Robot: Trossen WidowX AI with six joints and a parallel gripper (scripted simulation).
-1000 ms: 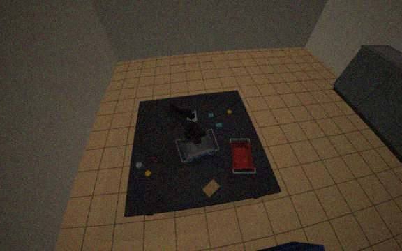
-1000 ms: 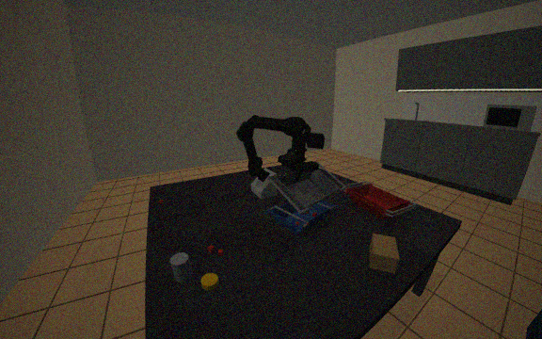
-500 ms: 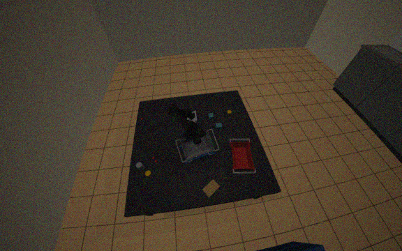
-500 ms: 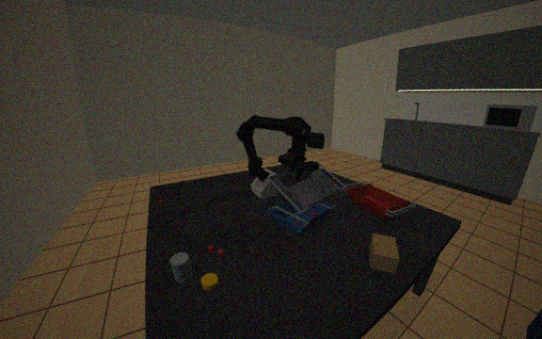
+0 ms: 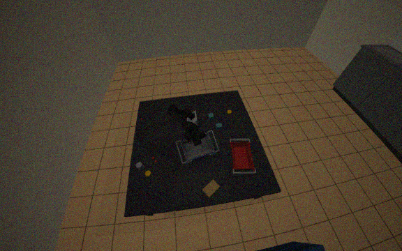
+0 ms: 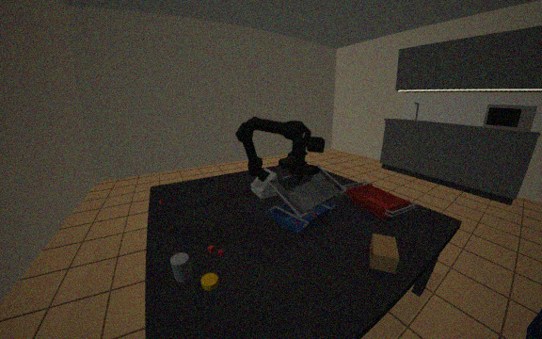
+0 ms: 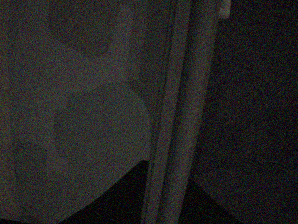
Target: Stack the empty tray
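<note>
The grey tray lies 8 cm ahead of my gripper tip and 2 cm to the left of it. From my gripper tip the other things lie so: white disc: 52 cm to the right, 13 cm below, 12 cm ahead; tan box: 41 cm ahead, 13 cm below, 7 cm to the left.
</note>
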